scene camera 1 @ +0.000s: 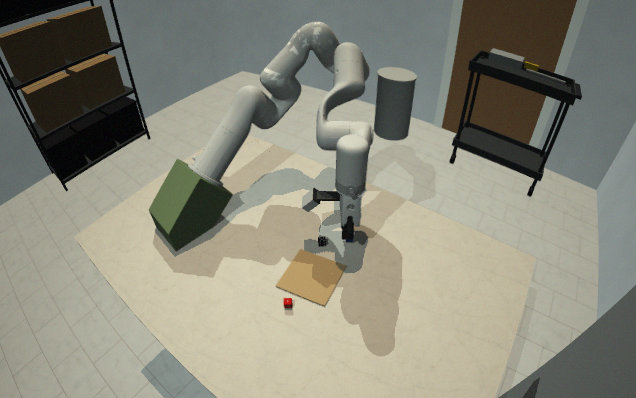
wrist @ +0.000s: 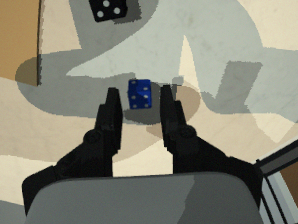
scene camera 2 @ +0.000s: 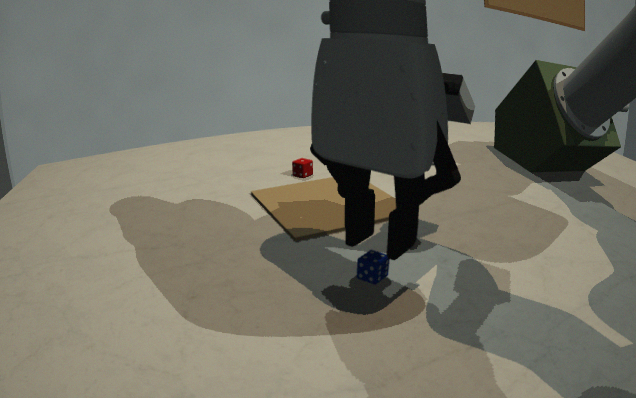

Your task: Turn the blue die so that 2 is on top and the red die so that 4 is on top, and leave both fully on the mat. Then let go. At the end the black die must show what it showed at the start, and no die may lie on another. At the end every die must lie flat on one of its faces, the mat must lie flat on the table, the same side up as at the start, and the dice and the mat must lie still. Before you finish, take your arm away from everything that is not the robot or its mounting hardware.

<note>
In view: the gripper [scene camera 2: 379, 246], a tan mat [scene camera 2: 304, 210] and a blue die [scene camera 2: 373, 266].
The tan mat is seen too in scene camera 1 [scene camera 1: 312, 277]. The gripper is seen too in scene camera 1 [scene camera 1: 346, 233] and in the wrist view [wrist: 140, 99].
</note>
